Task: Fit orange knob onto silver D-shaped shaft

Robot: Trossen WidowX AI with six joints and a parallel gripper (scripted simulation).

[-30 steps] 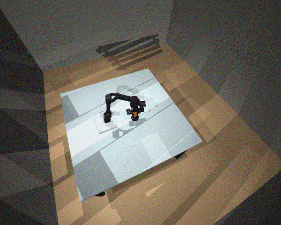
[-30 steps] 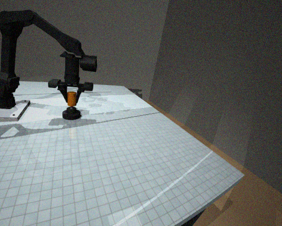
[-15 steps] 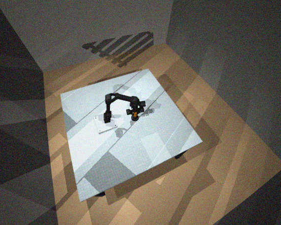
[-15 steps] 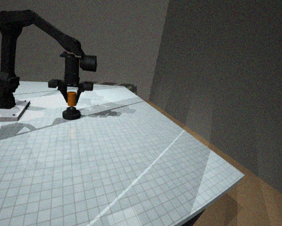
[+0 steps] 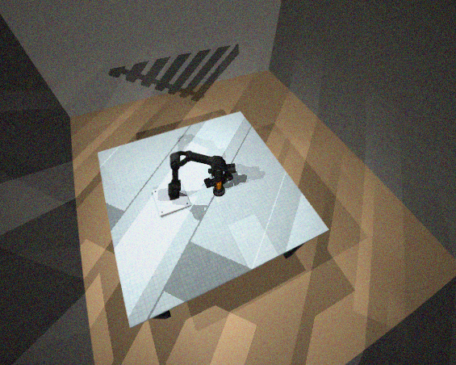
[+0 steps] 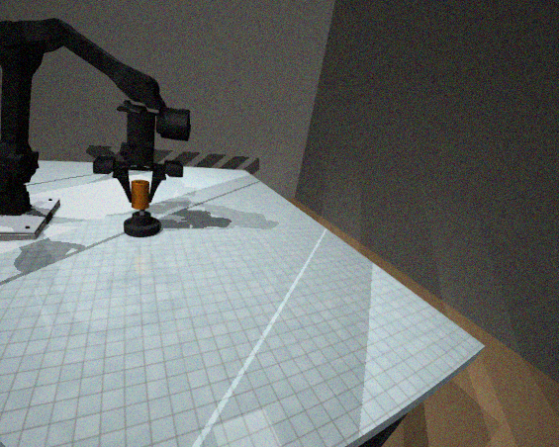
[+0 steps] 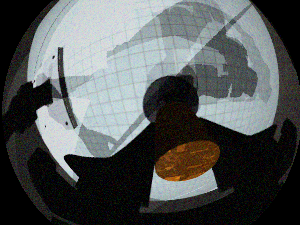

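The orange knob lies 30 mm above my gripper tip. Round my gripper tip: dark round pedestal 40 mm below.
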